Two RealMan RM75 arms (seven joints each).
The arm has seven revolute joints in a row. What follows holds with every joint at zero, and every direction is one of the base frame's.
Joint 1 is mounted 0.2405 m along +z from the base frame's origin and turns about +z.
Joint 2 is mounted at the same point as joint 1 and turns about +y.
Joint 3 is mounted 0.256 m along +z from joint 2 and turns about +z.
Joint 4 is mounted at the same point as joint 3 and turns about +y.
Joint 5 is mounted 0.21 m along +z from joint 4 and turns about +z.
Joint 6 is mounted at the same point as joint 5 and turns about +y.
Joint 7 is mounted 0.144 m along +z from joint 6 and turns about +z.
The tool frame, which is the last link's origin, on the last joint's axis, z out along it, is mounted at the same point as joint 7; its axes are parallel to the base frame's.
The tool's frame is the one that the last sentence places.
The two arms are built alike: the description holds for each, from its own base.
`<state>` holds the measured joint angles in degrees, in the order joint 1, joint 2, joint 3, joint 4, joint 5, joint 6, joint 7, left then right.
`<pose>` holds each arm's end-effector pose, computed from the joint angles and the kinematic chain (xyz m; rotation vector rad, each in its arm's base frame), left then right.
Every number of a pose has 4 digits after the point. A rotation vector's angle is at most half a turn.
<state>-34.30 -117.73 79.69 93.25 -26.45 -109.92 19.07 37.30 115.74 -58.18 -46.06 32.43 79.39 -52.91</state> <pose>-0.1588 0.3209 0.0433 -2.4457 -1.0979 0.6902 0.2871 0.3624 0.0041 -2.5657 1.2167 -0.3704</pose>
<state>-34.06 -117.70 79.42 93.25 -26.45 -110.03 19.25 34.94 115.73 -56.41 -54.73 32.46 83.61 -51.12</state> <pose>-0.1605 0.3204 0.0443 -2.4438 -1.1046 0.6904 0.2790 0.3634 0.0295 -2.5246 1.1992 -0.3199</pose>
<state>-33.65 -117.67 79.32 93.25 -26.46 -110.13 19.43 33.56 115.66 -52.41 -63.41 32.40 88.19 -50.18</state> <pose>-0.1631 0.3191 0.0447 -2.4424 -1.1126 0.6939 0.2680 0.3650 0.0615 -2.4743 1.1681 -0.2484</pose>
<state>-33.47 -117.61 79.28 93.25 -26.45 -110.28 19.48 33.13 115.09 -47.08 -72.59 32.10 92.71 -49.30</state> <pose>-0.1644 0.3184 0.0452 -2.4408 -1.1175 0.6981 0.2552 0.3664 0.1033 -2.3951 1.1161 -0.1771</pose>
